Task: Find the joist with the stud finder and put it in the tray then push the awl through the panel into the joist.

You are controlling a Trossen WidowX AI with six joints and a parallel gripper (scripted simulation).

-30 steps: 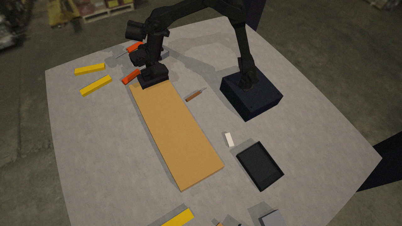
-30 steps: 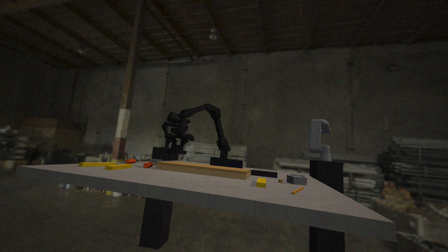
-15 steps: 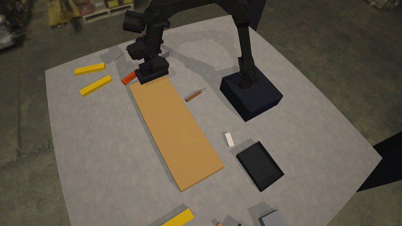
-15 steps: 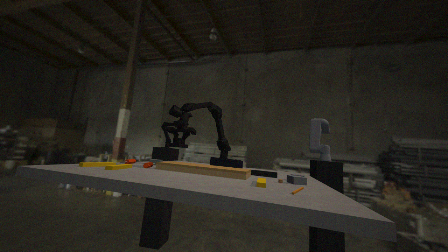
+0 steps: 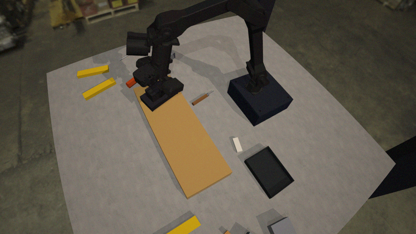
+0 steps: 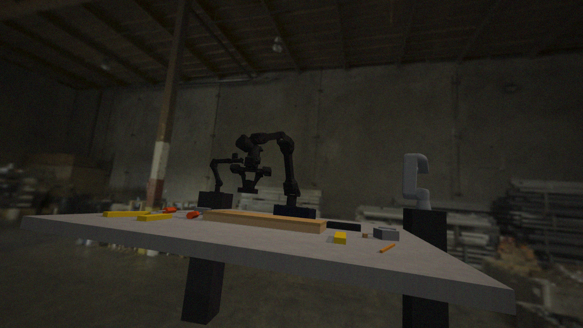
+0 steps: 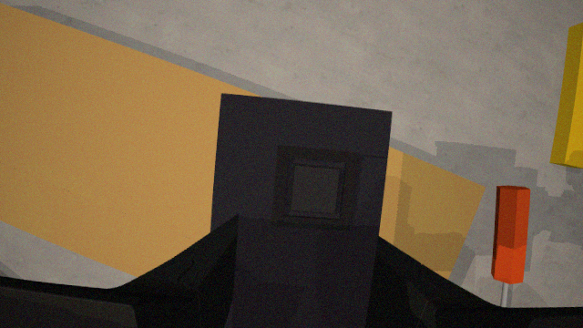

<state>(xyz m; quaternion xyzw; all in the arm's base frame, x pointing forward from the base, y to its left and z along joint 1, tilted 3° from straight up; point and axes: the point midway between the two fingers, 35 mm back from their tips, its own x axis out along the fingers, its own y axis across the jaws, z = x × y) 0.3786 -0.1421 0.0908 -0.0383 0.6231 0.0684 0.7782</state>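
Now: the tray 440 mm to the left of my gripper tip, 200 mm behind it and 140 mm below it. Round my gripper tip: square light 30 mm above, 20 mm ahead; then stud finder 20 mm above, 10 mm ahead; then awl 220 mm behind, 150 mm below, 20 mm to the left.
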